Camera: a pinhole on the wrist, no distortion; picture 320 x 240 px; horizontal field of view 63.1 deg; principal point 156.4 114.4 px. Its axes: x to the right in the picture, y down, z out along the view. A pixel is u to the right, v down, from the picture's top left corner.
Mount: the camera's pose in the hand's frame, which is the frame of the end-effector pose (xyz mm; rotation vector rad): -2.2 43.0 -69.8 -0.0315 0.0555 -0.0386
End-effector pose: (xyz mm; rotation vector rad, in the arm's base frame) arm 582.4 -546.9 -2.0 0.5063 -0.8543 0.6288
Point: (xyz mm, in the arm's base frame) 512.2 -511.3 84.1
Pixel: 230 194
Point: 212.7 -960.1 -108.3
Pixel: outside the picture
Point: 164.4 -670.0 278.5
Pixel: 131 204
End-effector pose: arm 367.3 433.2 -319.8 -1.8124 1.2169 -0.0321
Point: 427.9 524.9 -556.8
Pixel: 199 169
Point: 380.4 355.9 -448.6
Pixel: outside the picture
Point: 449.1 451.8 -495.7
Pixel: 264 132
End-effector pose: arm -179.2 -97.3 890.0 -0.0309 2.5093 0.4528
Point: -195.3 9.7 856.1
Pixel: 226 211
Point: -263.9 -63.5 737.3
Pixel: outside the picture
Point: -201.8 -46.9 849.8
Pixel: 257 97
